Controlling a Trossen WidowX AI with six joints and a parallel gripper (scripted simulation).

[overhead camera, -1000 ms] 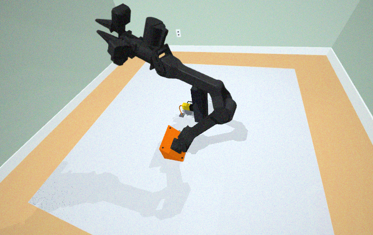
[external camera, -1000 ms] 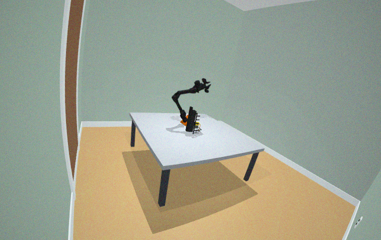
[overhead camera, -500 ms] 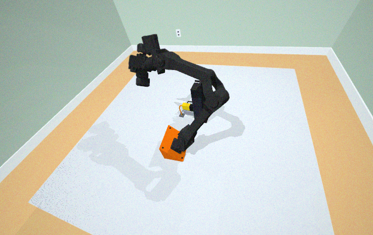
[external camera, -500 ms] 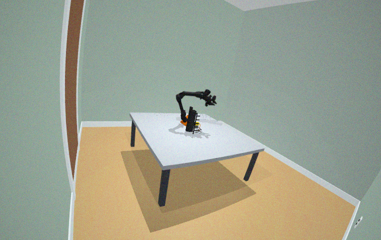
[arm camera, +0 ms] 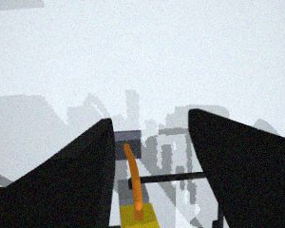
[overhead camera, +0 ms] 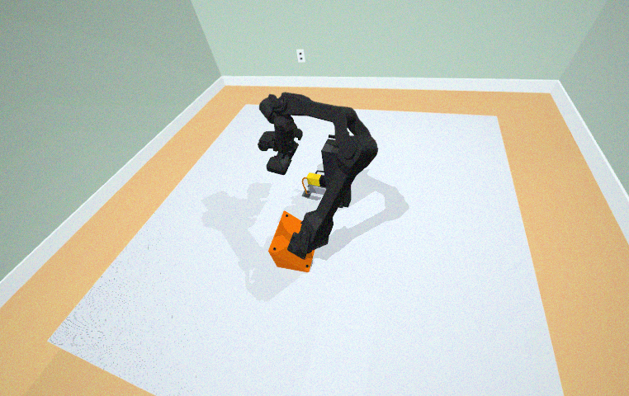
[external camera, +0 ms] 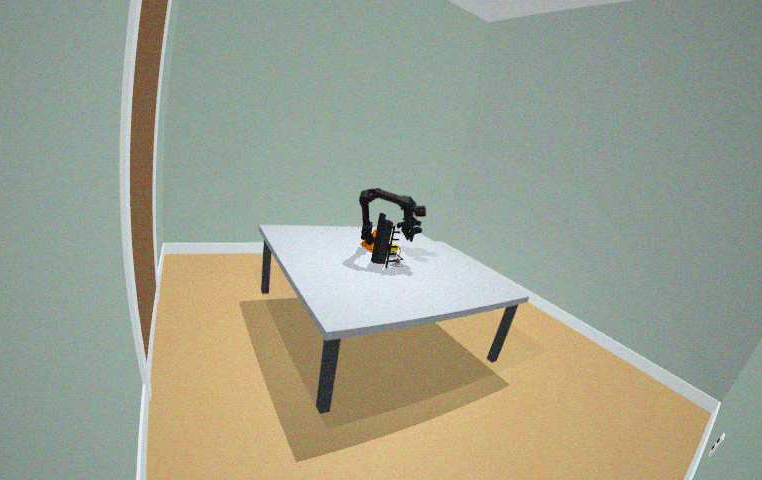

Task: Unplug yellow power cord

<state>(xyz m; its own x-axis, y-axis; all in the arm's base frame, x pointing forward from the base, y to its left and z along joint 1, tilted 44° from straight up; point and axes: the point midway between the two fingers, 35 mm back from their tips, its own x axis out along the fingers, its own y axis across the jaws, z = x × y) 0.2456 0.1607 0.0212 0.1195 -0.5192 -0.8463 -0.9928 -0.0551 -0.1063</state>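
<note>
The yellow plug is 1 cm behind my gripper tip, 12 cm to the right of it and 3 cm below it.
</note>
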